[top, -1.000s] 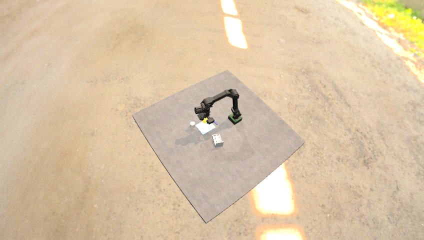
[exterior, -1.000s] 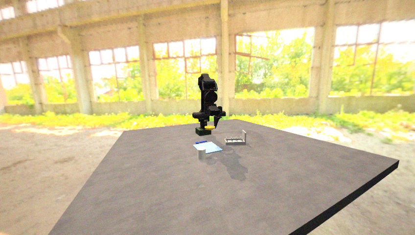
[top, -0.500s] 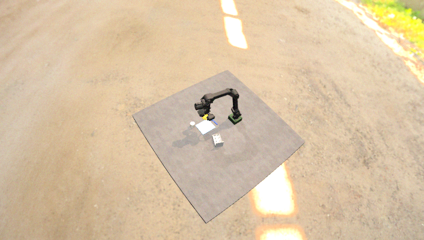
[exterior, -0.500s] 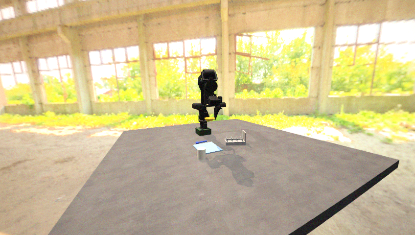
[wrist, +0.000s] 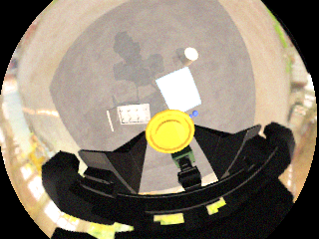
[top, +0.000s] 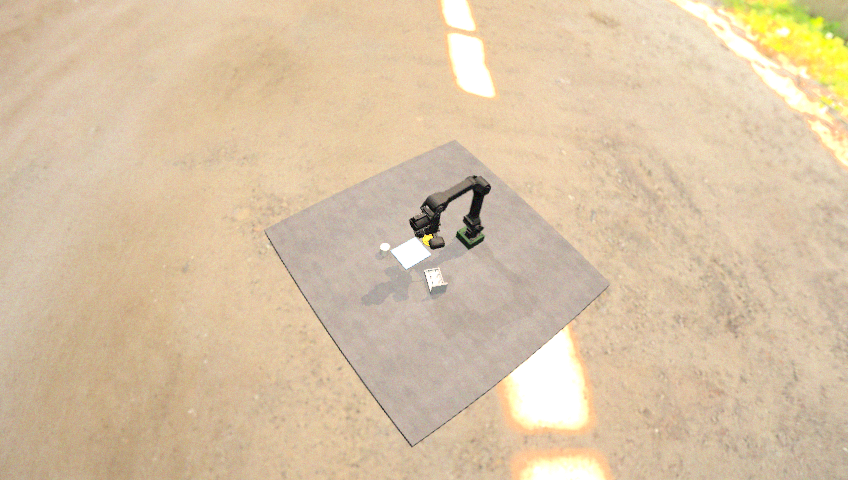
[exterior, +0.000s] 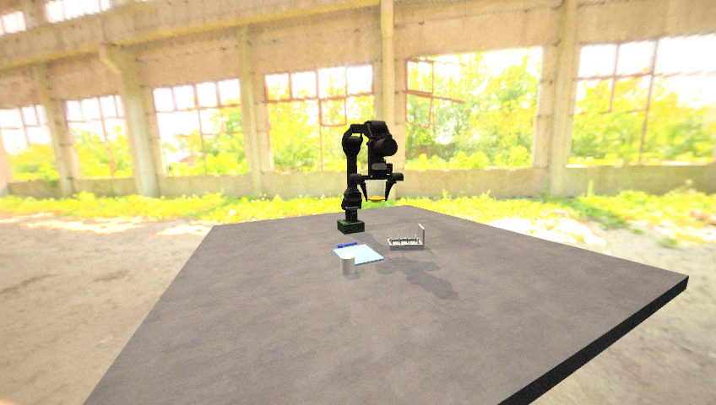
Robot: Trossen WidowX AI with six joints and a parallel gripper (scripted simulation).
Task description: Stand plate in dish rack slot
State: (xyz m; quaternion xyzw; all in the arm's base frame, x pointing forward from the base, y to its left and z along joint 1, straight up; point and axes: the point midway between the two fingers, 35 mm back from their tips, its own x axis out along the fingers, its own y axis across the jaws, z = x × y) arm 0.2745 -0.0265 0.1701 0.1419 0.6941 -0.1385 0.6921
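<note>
My gripper tip is 40 mm short of the grey dish rack, 100 mm to the right of it and 160 mm above it. Also, from my gripper tip: white cup (120 mm ahead, 170 mm to the right, 160 mm below); yellow plate (10 mm above); light blue mat (20 mm ahead, 90 mm to the right, 180 mm below).
</note>
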